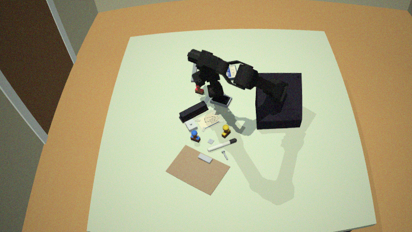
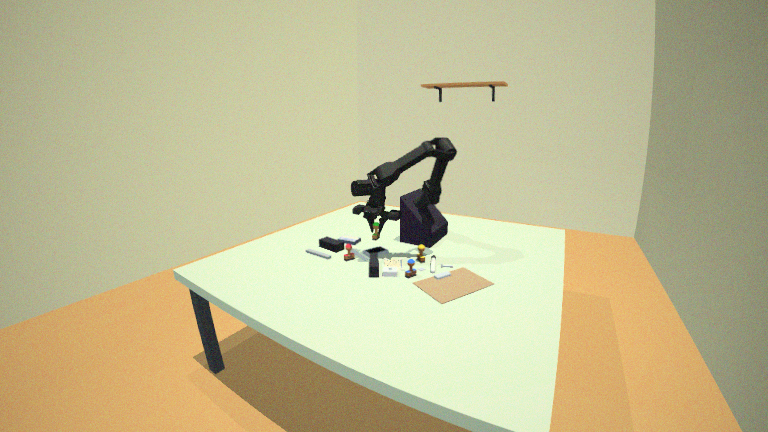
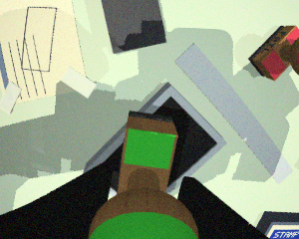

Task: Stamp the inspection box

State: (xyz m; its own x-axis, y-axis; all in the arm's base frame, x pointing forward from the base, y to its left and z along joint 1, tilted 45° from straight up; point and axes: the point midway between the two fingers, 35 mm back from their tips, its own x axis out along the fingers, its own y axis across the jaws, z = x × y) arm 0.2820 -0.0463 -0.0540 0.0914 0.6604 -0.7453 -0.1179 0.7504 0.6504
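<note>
My gripper tip is 100 mm above the ink pad, 30 mm past it and 20 mm to the left of it. Round my gripper tip: red stamp 80 mm to the right, 80 mm below, 70 mm ahead; cream card 100 mm below, 90 mm to the left, 30 mm ahead; green stamp right at my gripper tip.
</note>
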